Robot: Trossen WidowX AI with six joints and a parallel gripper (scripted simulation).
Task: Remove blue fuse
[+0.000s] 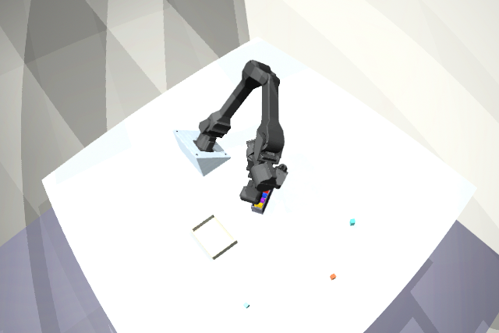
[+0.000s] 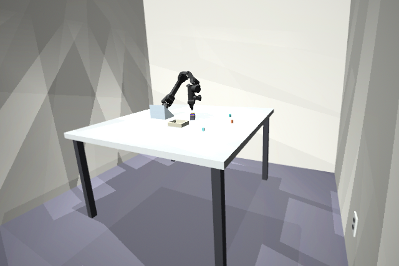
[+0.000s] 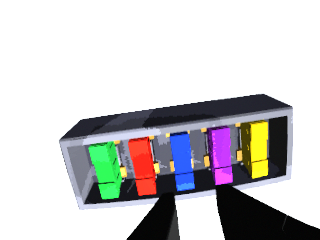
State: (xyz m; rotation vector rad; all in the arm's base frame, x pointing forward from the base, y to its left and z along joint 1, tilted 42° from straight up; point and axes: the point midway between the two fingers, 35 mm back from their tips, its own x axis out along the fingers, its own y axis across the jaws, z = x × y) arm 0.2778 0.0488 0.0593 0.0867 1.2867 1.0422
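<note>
The blue fuse is 50 mm below my gripper tip. The rest, counted from my gripper tip: beige tray: 210 mm to the right, 70 mm below, 30 mm ahead.
</note>
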